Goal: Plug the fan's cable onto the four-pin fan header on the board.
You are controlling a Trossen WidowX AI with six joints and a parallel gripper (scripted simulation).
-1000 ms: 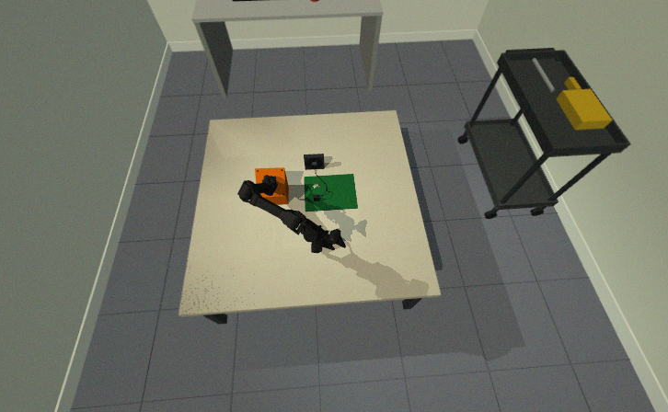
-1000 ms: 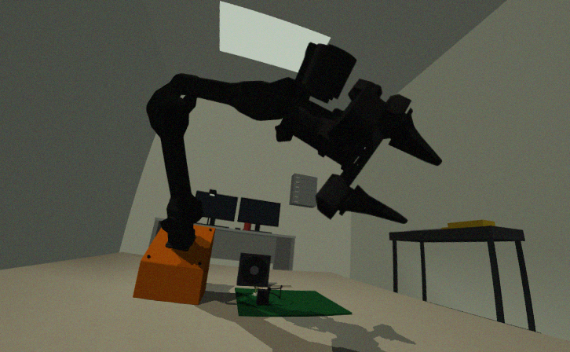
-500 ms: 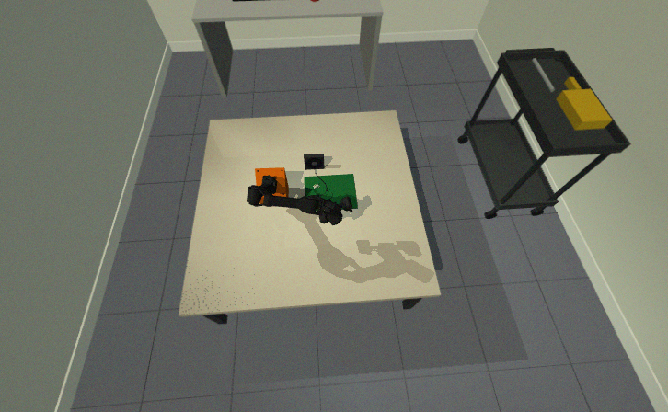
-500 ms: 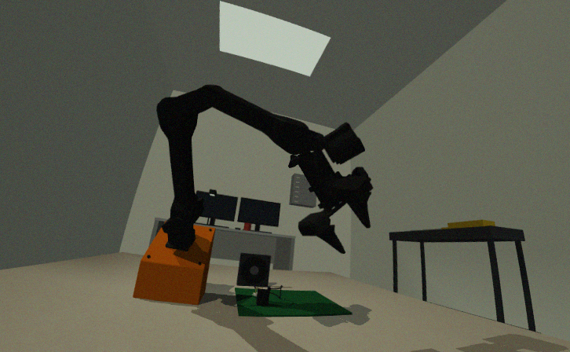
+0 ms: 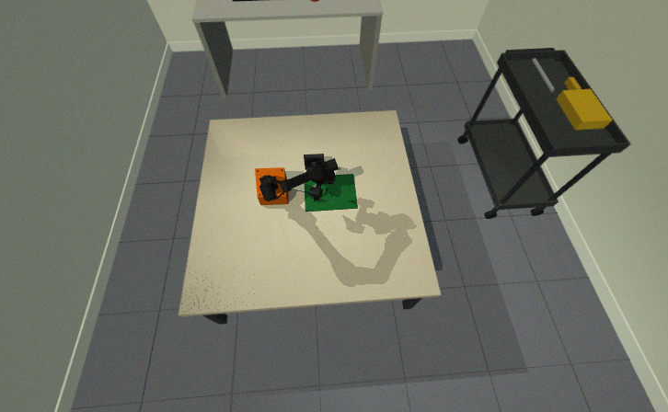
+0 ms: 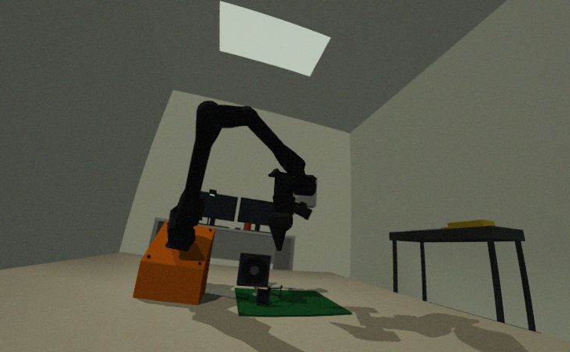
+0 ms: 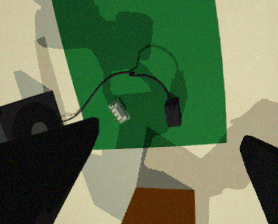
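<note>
Right now the dark fan plug is 3 cm behind my gripper tip, 1 cm to the left of it and 14 cm below it. Round my gripper tip: black fan 5 cm behind, 24 cm to the left, 10 cm below; then green board 5 cm ahead, 7 cm to the left, 18 cm below.
</note>
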